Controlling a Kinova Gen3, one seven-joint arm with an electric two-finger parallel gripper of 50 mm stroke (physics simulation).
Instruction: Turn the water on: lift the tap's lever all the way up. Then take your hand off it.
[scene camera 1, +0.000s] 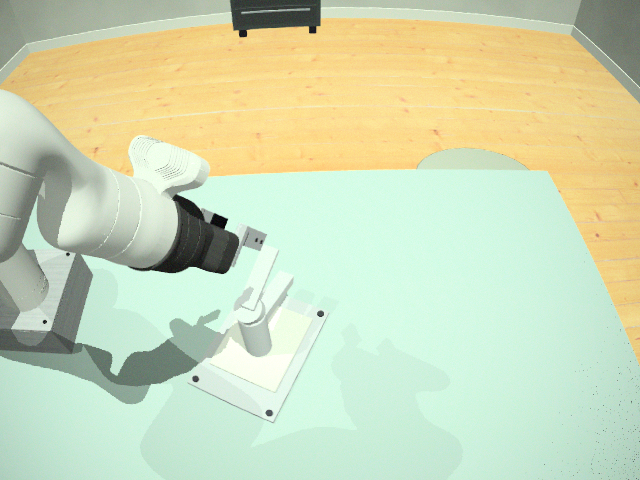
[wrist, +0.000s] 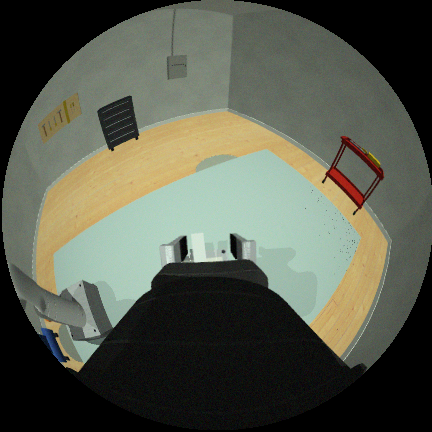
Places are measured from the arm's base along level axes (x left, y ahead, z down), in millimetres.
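Pixels of known places: gripper, fingertip midpoint: (scene camera 1: 241, 233) (wrist: 208, 243); arm's base, link origin: (scene camera 1: 29, 292) (wrist: 77, 314).
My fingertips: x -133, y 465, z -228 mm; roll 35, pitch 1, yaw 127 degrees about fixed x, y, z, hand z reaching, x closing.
Observation:
Ahead of a thing's pixels: the offset from my fingertips to its top centre. Level surfaces: height alone.
The tap's light grey round body @(dx +11, dy -13, dz +198 mm) (scene camera 1: 256, 336) stands on a pale plate @(dx +11, dy -13, dz +310 mm) (scene camera 1: 235, 395) with dark corner screws. Its white lever @(dx +45, dy +9, dz +128 mm) (scene camera 1: 264, 273) (wrist: 198, 245) slants upward from the top of the body, above the shorter spout @(dx +69, dy +25, dz +223 mm) (scene camera 1: 281, 289). My gripper (scene camera 1: 241, 228) (wrist: 208, 243) is open with nothing held. It is at the lever's free end; in the scene view one finger appears right beside that end, and I cannot tell whether they touch. In the wrist view the lever shows in the gap between the fingers, nearer the left one. The tap's body is mostly hidden there by the gripper.
The arm's grey base block (scene camera 1: 77, 304) (wrist: 90, 310) stands left of the tap on the pale green surface @(dz +322 mm) (scene camera 1: 439, 258) (wrist: 215, 200). A dark cabinet (scene camera 1: 276, 14) (wrist: 119, 122) stands at the far wall. A red cart (wrist: 345, 185) stands at the right in the wrist view.

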